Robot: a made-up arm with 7 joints.
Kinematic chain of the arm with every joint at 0, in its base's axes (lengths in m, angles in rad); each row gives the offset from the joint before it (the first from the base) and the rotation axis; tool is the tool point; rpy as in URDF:
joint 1: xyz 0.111 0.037 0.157 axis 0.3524 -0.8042 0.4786
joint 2: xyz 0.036 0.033 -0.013 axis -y
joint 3: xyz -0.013 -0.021 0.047 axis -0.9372 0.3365 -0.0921
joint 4: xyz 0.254 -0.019 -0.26 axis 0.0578 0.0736 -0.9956
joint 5: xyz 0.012 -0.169 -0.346 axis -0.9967 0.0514 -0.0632
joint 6: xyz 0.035 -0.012 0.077 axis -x
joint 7: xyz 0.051 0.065 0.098 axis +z
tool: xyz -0.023 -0.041 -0.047 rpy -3.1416 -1.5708 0
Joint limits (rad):
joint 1: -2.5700..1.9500
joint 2: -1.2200..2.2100
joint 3: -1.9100..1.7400
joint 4: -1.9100..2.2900
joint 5: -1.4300..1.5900
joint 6: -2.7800..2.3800
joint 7: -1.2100..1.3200
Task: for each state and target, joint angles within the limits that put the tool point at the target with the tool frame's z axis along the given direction. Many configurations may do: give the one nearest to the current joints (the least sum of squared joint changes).
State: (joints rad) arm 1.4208 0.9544 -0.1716 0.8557 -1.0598 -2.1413 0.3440
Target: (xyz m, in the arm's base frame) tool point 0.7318 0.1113 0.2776 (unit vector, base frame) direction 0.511 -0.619 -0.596
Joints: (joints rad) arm 1.1548 0.9056 0.2896 1.3107 -1.0126 -2.2857 0.7988
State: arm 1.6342 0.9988 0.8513 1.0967 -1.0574 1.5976 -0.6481
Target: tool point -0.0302 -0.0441 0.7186 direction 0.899 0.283 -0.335
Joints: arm 1.9500 1.6313 -0.0149 1.3958 -1.2019 1.8356 -1.1971
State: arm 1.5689 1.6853 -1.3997 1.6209 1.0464 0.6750 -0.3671
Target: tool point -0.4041 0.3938 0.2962 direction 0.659 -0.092 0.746
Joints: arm 0.9059 1.7666 -1.5911 2.0255 1.1792 0.7175 -0.4978
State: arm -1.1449 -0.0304 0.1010 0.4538 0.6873 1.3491 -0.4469
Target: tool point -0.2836 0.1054 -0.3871 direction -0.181 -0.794 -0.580
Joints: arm -1.1952 -0.5528 -0.6516 0.3765 1.1042 1.3718 -0.0590
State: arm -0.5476 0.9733 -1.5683 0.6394 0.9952 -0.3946 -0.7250
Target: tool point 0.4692 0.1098 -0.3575 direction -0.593 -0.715 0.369
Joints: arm -0.9081 0.5206 -0.8655 1.0951 0.8271 0.1156 -1.1854
